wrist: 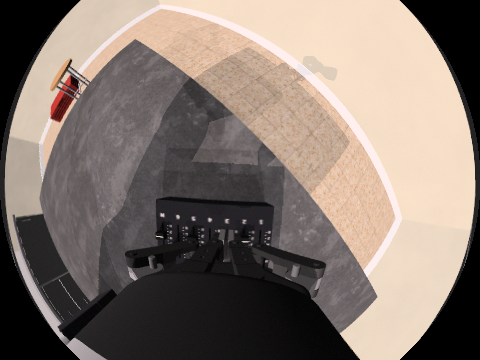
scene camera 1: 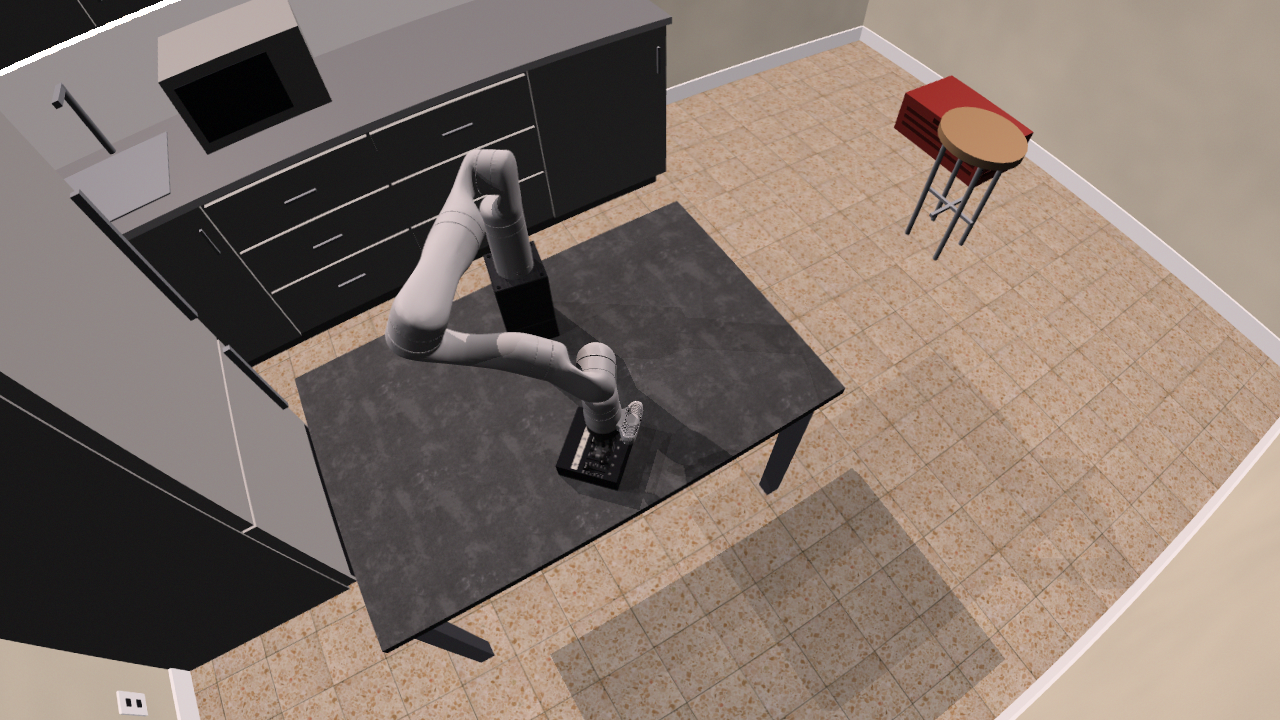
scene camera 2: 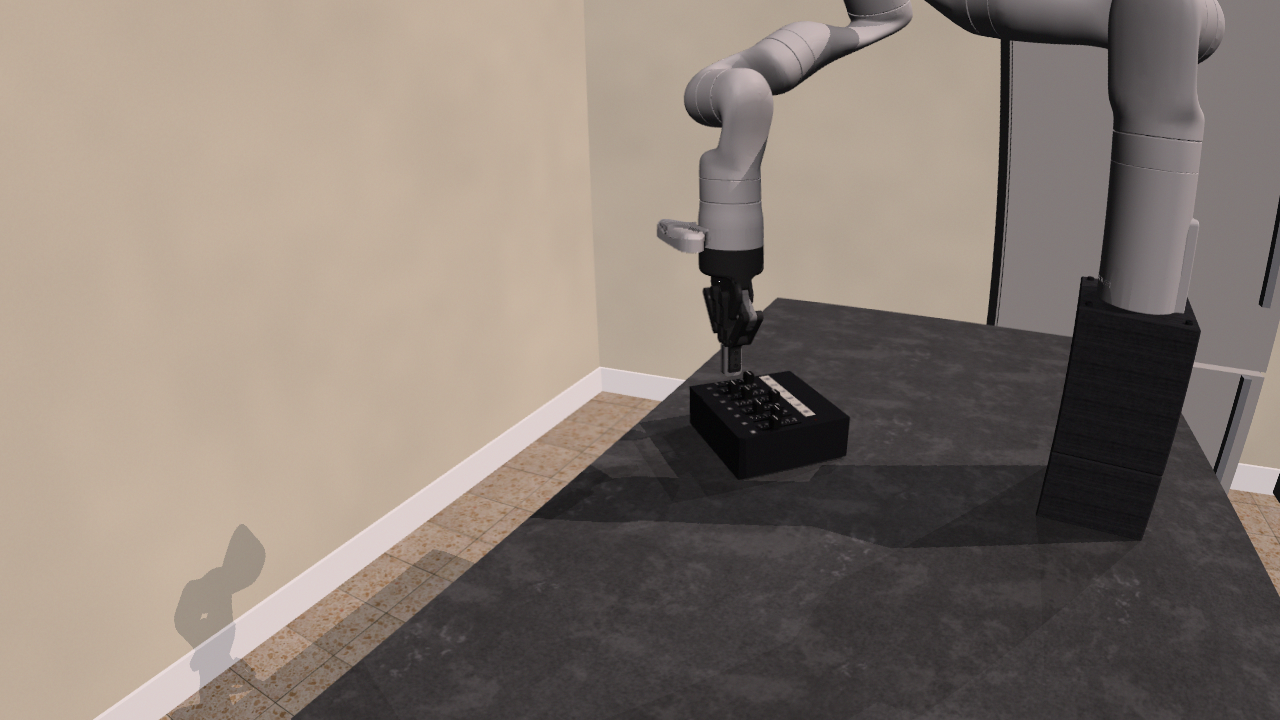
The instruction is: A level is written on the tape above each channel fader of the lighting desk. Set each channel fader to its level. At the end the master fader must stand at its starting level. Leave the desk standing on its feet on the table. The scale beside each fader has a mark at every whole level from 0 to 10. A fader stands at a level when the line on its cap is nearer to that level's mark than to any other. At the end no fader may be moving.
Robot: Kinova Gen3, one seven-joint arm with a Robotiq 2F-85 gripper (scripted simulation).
Labels:
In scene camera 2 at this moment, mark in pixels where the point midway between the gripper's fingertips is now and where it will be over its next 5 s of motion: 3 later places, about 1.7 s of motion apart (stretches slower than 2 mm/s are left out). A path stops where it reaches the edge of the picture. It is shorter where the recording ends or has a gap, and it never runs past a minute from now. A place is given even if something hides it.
The gripper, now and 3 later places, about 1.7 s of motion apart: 731, 373; 730, 392; 739, 394; 742, 384

